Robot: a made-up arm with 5 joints. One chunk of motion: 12 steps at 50 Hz.
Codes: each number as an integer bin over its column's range. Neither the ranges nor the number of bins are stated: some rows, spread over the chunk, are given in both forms.
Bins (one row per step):
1: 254 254 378 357 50 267
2: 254 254 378 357 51 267
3: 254 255 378 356 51 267
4: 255 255 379 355 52 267
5: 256 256 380 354 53 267
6: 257 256 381 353 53 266
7: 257 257 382 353 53 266
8: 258 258 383 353 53 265
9: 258 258 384 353 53 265
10: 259 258 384 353 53 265
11: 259 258 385 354 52 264
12: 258 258 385 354 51 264
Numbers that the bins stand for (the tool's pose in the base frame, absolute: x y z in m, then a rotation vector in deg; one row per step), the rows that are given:
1: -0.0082 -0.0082 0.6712 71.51 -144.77 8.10
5: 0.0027 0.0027 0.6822 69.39 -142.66 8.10
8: 0.0137 0.0137 0.6986 68.69 -142.66 6.69
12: 0.0137 0.0137 0.7096 69.39 -144.07 5.99
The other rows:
2: -0.0082 -0.0082 0.6712 71.51 -144.07 8.10
3: -0.0082 -0.0027 0.6712 70.80 -144.07 8.10
4: -0.0027 -0.0027 0.6767 70.10 -143.37 8.10
6: 0.0082 0.0027 0.6877 68.69 -142.66 7.40
7: 0.0082 0.0082 0.6932 68.69 -142.66 7.40
9: 0.0137 0.0137 0.7041 68.69 -142.66 6.69
10: 0.0192 0.0137 0.7041 68.69 -142.66 6.69
11: 0.0192 0.0137 0.7096 69.39 -143.37 5.99

